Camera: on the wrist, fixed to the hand. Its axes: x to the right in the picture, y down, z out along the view.
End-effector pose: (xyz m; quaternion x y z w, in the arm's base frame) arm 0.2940 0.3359 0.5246 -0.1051 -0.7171 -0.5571 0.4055
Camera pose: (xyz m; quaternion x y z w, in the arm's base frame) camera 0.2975 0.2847 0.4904 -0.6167 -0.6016 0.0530 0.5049
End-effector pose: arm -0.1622 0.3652 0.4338 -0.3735 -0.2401 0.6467 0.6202
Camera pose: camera -0.1021 0.3525 0.4398 0.1559 -0.0641 -0.9856 0.0142
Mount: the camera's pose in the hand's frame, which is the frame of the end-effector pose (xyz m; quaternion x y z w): -0.0107 -0.0406 -0.0452 0.1761 -0.2310 0.6818 0.6714
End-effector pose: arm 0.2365 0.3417 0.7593 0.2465 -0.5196 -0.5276 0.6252
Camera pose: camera 0.2623 0.3276 0.7051 -0.2005 -0.7543 0.1066 0.6160
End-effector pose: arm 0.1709 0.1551 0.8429 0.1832 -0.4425 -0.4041 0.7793
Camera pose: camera 0.1868 0.1357 0.7865 -0.1348 -0.6732 0.2956 0.6643
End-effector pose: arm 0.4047 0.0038 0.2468 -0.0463 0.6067 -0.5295 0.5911
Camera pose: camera 0.3501 0.0200 0.2705 0.3643 0.2091 -0.0486 0.9062
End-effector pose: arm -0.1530 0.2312 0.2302 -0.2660 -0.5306 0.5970 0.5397
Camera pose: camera -0.0951 0.2310 0.2515 0.3074 0.1944 -0.9237 0.1204
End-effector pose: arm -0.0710 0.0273 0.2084 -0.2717 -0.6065 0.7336 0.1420
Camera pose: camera -0.0414 0.0674 0.2448 0.4015 0.1256 -0.7589 0.4971
